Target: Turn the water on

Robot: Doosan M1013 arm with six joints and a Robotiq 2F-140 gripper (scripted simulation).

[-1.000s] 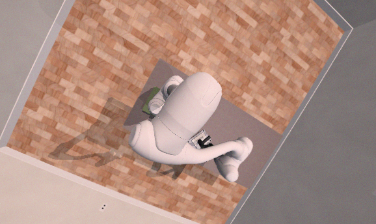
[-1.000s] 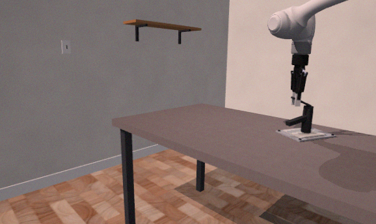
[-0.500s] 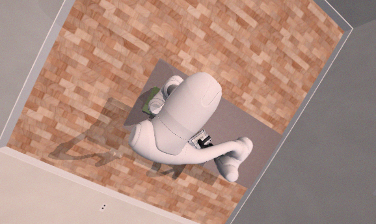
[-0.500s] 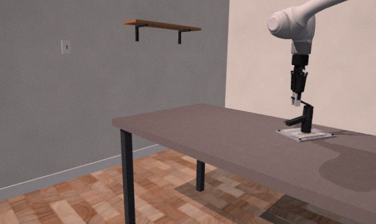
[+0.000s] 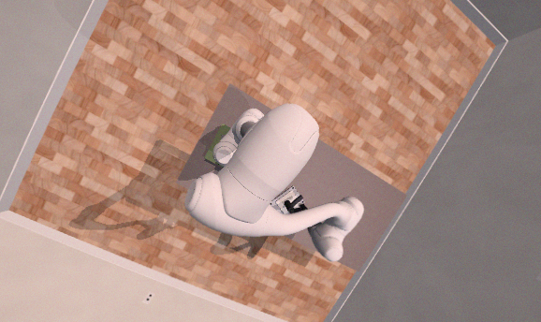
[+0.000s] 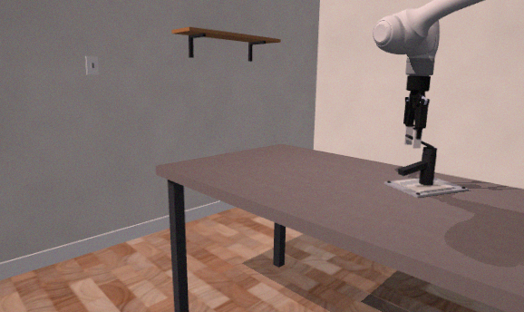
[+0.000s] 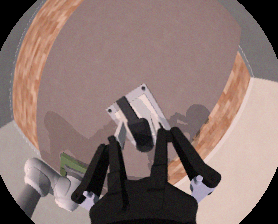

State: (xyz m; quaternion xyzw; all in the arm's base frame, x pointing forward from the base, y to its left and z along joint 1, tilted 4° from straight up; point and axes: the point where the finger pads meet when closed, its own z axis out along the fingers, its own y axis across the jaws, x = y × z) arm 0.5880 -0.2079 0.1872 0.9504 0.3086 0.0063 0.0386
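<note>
My gripper is now 20 mm to the left of the lever, 20 mm past it and 10 mm above it. From my hand the other things lie so: black tap (70 mm below, 40 mm behind, 30 mm to the right).
</note>
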